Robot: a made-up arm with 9 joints.
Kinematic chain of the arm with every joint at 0, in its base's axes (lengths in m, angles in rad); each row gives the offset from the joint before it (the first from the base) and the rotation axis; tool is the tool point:
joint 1: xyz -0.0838 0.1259 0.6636 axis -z
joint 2: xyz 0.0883 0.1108 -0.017 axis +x
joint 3: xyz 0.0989 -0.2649 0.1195 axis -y
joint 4: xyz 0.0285 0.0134 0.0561 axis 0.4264 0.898 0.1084
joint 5: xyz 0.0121 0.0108 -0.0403 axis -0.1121 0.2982 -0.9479
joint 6: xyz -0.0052 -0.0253 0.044 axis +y
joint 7: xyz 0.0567 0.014 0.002 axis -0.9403 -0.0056 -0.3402
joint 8: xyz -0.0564 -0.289 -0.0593 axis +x
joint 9: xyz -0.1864 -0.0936 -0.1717 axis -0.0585 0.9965 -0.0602
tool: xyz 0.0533 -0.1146 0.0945
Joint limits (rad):
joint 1: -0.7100..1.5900
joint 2: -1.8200..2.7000
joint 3: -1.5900..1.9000
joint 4: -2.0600..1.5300
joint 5: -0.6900..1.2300
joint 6: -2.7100..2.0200
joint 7: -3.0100..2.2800
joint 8: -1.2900..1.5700
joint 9: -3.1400..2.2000
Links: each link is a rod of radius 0.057 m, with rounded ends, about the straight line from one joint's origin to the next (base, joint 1, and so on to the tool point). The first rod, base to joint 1, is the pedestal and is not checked.
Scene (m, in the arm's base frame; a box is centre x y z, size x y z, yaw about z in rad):
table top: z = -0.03
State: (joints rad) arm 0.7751 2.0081 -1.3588 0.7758 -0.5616 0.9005 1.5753 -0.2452 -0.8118
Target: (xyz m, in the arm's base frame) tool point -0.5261 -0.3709 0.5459
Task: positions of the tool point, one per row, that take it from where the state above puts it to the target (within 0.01 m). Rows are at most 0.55 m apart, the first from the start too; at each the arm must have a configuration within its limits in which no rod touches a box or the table.
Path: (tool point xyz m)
1: 0.3854 -0.5054 0.2928
2: -0.1267 -0.6167 0.3732
3: -0.5261 -0.3709 0.5459

